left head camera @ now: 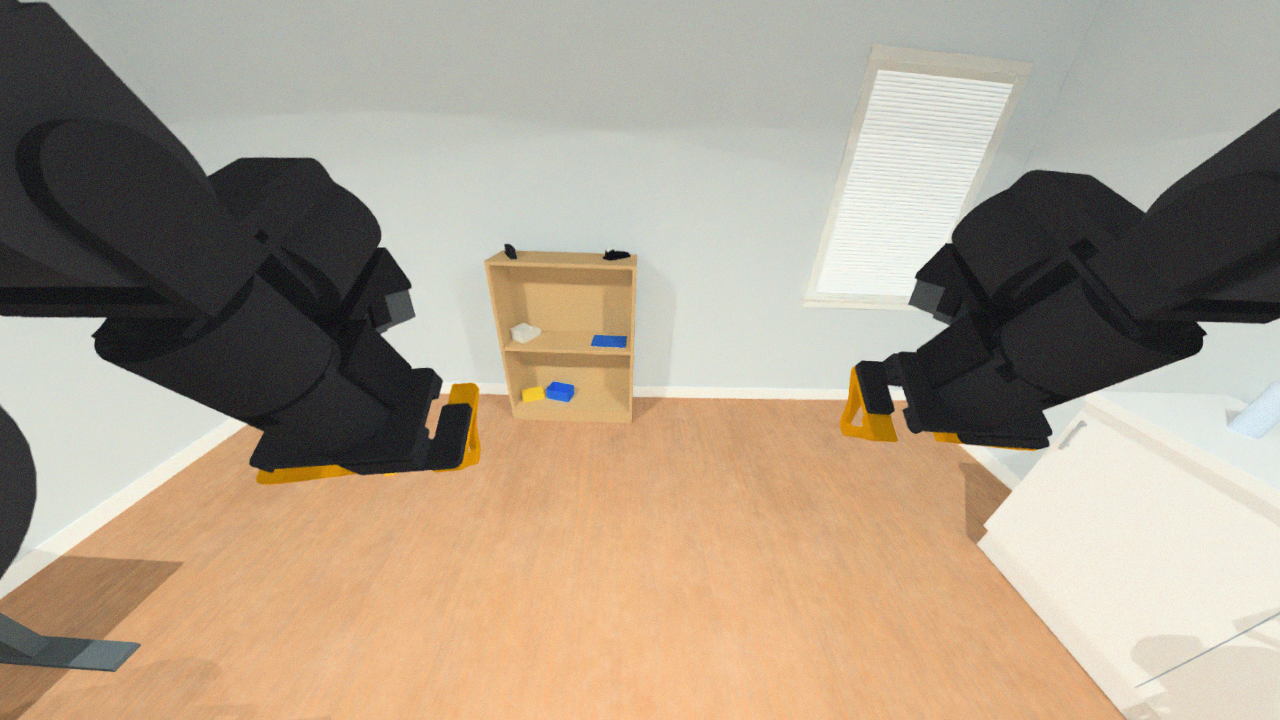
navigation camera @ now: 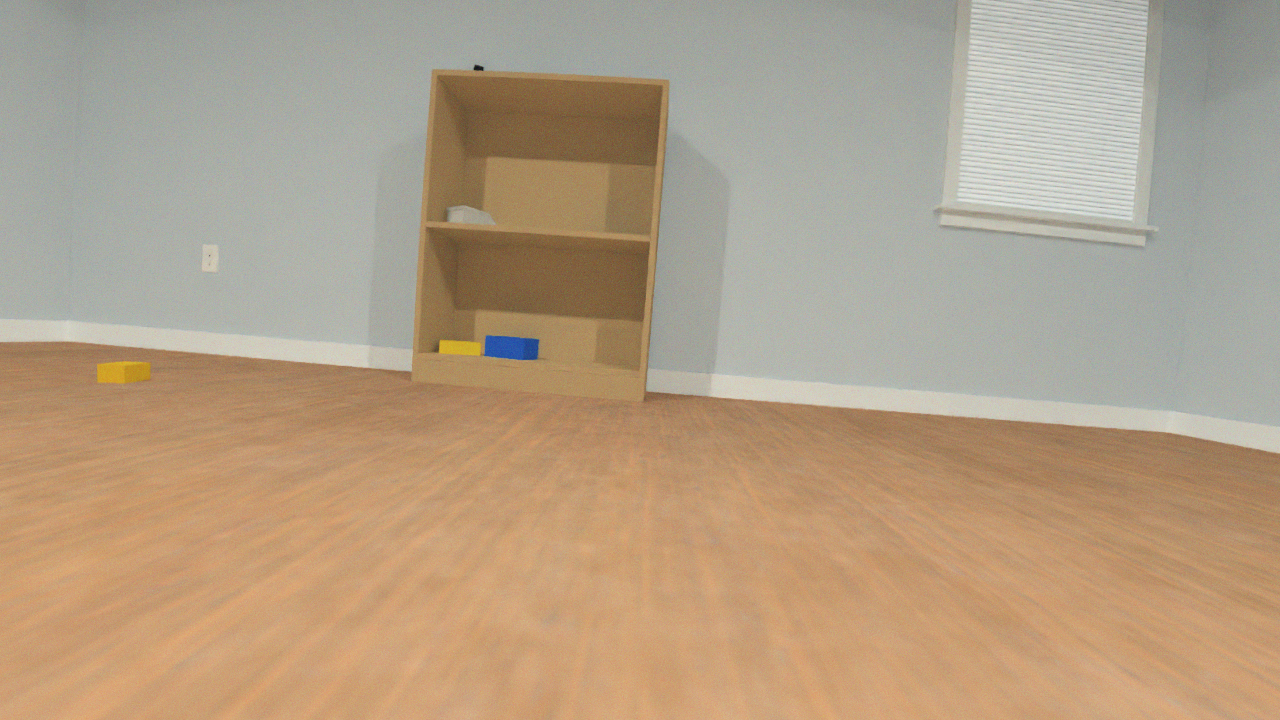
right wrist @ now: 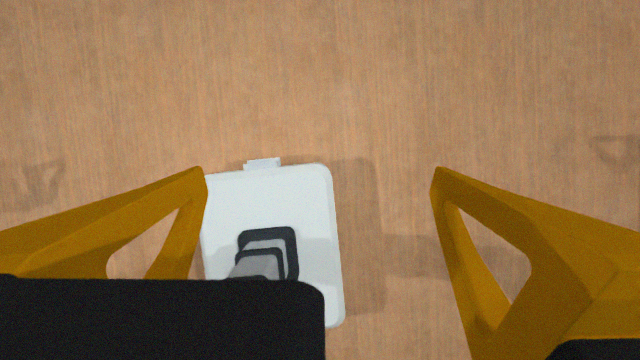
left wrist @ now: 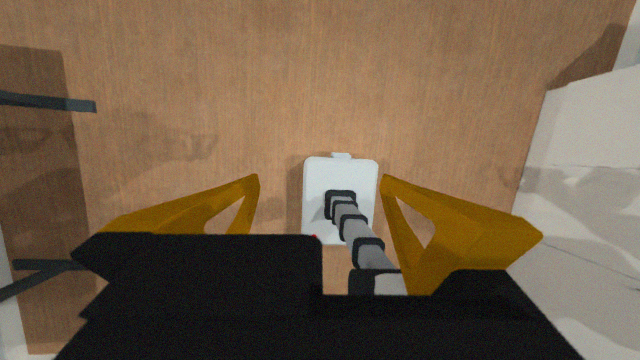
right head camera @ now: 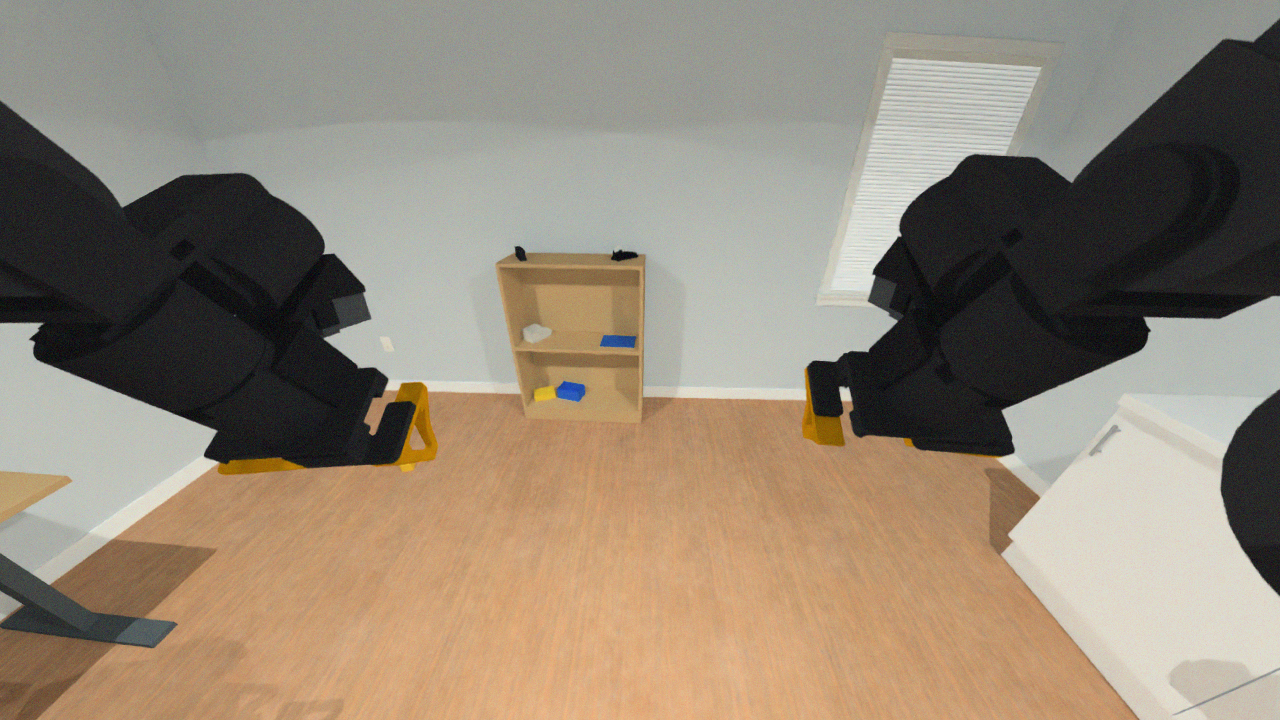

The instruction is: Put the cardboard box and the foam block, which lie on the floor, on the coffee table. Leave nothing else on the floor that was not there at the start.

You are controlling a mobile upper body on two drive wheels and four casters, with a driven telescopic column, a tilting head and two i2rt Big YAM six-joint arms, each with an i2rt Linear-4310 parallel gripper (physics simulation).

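Places are measured from the left arm's base along level axes (x ahead, y left, z up), in centimetres.
Pixels of known places: left gripper, between the fingertips: (left head camera: 424,460) (left wrist: 319,180) (right head camera: 385,455); right gripper, between the fingertips: (left head camera: 888,431) (right wrist: 318,179) (right head camera: 854,434).
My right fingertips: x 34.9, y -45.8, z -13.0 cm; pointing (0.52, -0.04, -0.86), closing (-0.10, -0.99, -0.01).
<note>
Ahead of a thing's pixels: the offset from my right fingertips to its top centre. "pt": to the spot under its first point. Level surfaces: height alone.
My left gripper (left head camera: 384,463) (right head camera: 344,452) (left wrist: 319,180) is open and empty, held high above the floor. My right gripper (left head camera: 926,429) (right head camera: 886,434) (right wrist: 318,179) is also open and empty, at a similar height. A yellow block (navigation camera: 123,371) lies on the floor at the far left in the navigation view; whether it is the foam block I cannot tell. A small yellow bit (right head camera: 407,466) shows just below the left gripper in the right head view, mostly hidden. The cardboard box and the coffee table do not show.
A wooden bookshelf @[pt dx +152.5, dy +19.6, dz -65.4 cm] (left head camera: 633,340) (right head camera: 641,340) (navigation camera: 656,223) with yellow, blue and white things stands against the far wall. A white cabinet @[pt dx +26.3, dy -140.3, dz -71.5 cm] (left head camera: 1136,537) (right head camera: 1154,546) is at the right. A desk top @[dz -56.0 cm] (right head camera: 26,488) with a grey metal foot (left head camera: 89,651) (right head camera: 125,629) is at the left.
</note>
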